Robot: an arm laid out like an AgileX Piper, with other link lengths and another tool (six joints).
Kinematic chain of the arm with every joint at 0, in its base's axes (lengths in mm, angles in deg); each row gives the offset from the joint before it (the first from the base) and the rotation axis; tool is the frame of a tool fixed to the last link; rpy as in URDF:
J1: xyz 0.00 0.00 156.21 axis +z
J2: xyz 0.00 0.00 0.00 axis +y
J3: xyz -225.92 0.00 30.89 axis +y
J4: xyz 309.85 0.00 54.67 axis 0.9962 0 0.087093
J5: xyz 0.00 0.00 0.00 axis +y
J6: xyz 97.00 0.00 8.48 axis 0.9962 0 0.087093
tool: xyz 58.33 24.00 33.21 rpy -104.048 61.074 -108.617
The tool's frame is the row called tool.
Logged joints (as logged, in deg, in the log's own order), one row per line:
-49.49, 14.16, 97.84, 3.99, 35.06, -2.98
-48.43, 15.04, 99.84, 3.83, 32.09, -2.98
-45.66, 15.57, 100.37, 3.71, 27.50, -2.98
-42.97, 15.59, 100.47, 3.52, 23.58, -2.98
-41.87, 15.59, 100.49, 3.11, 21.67, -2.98
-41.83, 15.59, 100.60, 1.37, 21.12, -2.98
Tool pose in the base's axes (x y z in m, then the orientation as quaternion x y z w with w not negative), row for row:
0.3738, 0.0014, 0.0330, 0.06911, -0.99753, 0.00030, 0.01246
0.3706, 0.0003, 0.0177, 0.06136, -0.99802, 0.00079, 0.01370
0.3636, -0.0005, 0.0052, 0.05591, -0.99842, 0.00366, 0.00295
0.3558, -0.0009, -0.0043, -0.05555, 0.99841, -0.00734, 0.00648
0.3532, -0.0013, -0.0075, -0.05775, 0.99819, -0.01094, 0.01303
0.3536, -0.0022, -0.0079, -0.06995, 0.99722, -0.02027, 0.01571
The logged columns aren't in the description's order. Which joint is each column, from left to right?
Columns, left to right: J3, J6, J2, J4, J5, J1.
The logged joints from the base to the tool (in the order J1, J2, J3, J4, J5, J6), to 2 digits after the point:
-2.98, 97.84, -49.49, 3.99, 35.06, 14.16
-2.98, 99.84, -48.43, 3.83, 32.09, 15.04
-2.98, 100.37, -45.66, 3.71, 27.50, 15.57
-2.98, 100.47, -42.97, 3.52, 23.58, 15.59
-2.98, 100.49, -41.87, 3.11, 21.67, 15.59
-2.98, 100.60, -41.83, 1.37, 21.12, 15.59

